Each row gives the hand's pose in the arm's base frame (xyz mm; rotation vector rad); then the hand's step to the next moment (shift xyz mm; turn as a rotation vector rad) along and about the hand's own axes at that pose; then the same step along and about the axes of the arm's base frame.
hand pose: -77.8 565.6 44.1 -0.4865 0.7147 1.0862
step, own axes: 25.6 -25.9 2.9 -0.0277 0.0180 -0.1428
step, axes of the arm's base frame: 31.8 7.6 -16.3 -0.0646 -0.1063 -0.0775
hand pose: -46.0 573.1 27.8 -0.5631 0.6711 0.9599
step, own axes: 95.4 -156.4 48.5 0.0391 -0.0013 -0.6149
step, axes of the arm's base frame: 188.4 13.6 -15.8 -0.1449 -0.4076 -0.4388
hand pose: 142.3 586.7 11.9 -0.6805 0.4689 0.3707
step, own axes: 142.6 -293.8 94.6 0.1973 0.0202 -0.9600
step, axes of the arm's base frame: 284.6 -123.2 139.4 -0.1232 -0.5967 -0.7679
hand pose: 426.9 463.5 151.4 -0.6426 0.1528 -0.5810
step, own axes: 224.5 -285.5 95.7 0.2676 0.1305 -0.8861
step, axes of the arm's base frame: 83.9 -259.8 257.9 0.0091 -0.5258 -0.7728
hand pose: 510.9 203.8 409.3 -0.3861 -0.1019 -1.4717
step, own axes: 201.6 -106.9 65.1 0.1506 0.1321 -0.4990
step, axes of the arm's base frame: -72.4 -176.0 141.8 0.0626 -0.2931 -0.4465
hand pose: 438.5 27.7 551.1 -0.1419 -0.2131 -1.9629
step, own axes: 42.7 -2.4 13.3 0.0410 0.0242 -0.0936
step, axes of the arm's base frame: -18.9 -34.6 21.2 0.0062 -0.0662 -0.0813
